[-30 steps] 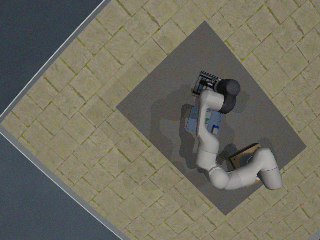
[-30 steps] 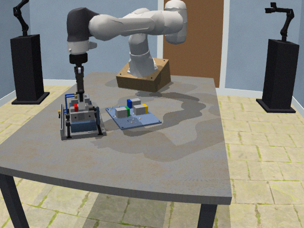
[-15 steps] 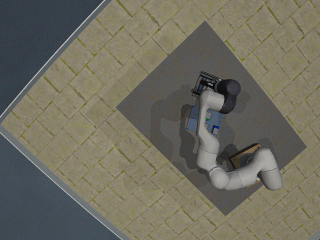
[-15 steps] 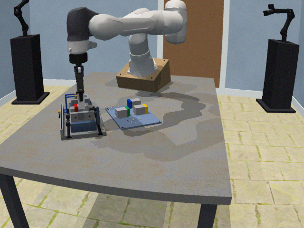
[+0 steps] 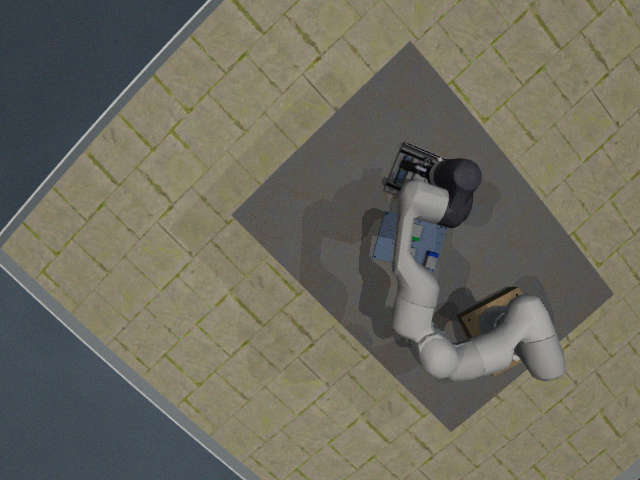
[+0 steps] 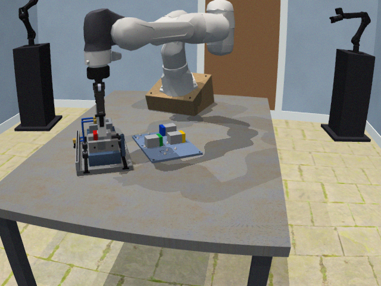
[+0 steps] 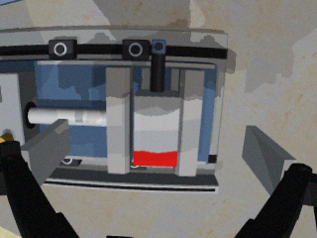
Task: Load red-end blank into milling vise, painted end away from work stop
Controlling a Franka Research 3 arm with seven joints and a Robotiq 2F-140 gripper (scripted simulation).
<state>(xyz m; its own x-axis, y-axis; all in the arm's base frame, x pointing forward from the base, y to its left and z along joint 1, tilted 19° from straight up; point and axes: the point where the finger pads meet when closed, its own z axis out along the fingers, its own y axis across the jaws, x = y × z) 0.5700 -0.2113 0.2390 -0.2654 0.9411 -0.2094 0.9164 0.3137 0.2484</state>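
Now: hand 4 cm above the red-ended blank. The rest, counted from my hand: green blank: 16 cm to the left, 14 cm behind, 11 cm below; then work stop rod: 5 cm to the left, 5 cm below, 1 cm behind; then hosed block: 16 cm behind, 6 cm below, 5 cm to the right.
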